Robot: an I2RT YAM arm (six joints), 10 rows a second.
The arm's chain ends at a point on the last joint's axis. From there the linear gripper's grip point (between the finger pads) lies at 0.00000 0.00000 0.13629 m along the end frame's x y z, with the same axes.
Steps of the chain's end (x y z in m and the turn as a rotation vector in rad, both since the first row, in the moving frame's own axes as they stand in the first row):
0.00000 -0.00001 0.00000 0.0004 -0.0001 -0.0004
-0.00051 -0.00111 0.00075 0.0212 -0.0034 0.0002
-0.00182 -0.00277 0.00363 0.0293 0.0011 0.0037
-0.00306 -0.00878 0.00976 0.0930 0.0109 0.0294
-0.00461 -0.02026 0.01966 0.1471 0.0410 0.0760
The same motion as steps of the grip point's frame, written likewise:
-0.00001 -0.00006 0.00000 0.0004 -0.0001 -0.0004
-0.00097 -0.00400 0.00072 0.0212 -0.0034 0.0002
-0.00166 -0.00676 0.00357 0.0293 0.0011 0.0037
-0.00139 -0.02141 0.00916 0.0930 0.0109 0.0294
0.00171 -0.04000 0.01807 0.1471 0.0410 0.0760

